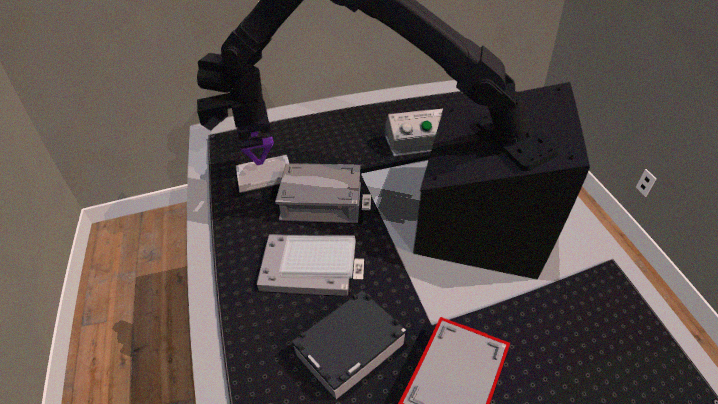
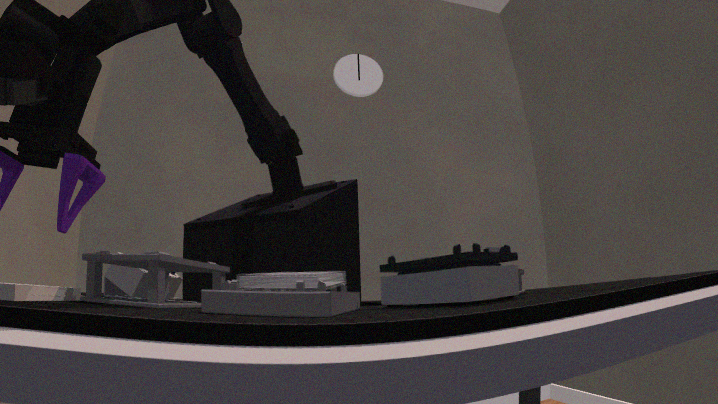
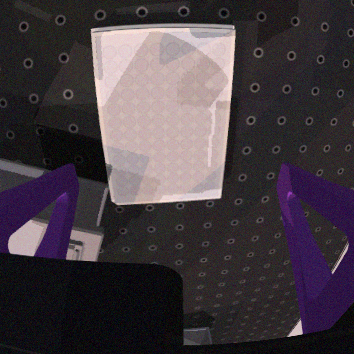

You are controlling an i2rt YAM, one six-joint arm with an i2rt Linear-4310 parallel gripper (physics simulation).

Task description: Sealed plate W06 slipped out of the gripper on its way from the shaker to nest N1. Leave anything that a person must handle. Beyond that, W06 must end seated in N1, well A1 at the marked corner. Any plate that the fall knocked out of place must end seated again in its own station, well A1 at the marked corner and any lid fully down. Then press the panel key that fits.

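Frame: origin at the arm's base, x ahead, y left, z up, level; millimetres.
Seen in the pictures: gripper, fingertip midpoint: (image 1: 257,149) (image 2: 24,225) (image 3: 177,174); arm's base, link origin: (image 1: 515,137) (image 2: 289,196).
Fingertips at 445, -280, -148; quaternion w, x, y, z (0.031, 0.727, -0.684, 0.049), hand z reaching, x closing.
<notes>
Offsets run from my fingertips to a thing's top centre, as dx, dy, dz. "*": to the spot under its first point.
A pale sealed plate, W06 by its place, (image 1: 263,174) (image 2: 37,291) (image 3: 165,115) lies flat on the mat beside N1; no label is readable. My gripper (image 1: 258,161) (image 2: 31,220) (image 3: 177,174) is open and empty above it, with the purple fingers wide apart. N1 {-119, +122, -16} (image 1: 321,193) (image 2: 185,263) (image 3: 90,245) is a raised grey stand with an empty top and corner brackets. N2 {-60, +289, -44} (image 1: 301,287) (image 2: 268,303) is a low grey base bearing a clear plate {-84, +296, -27} (image 1: 318,255) (image 2: 291,279); pegs show bare on its left, and I cannot tell whether the plate is fully seated.
A dark-topped device {* -102, +478, -20} (image 1: 351,336) (image 2: 449,283) sits at an angle in front of N2. A red-edged grey station {-240, +575, -29} (image 1: 451,366) with corner brackets stands right of it. The panel {-428, -24, +9} (image 1: 409,143) has a white key {-352, -5, +0} (image 1: 406,128) and a green key {-402, -3, +0} (image 1: 426,125), beside the black arm pedestal (image 1: 482,221) (image 2: 301,251).
</notes>
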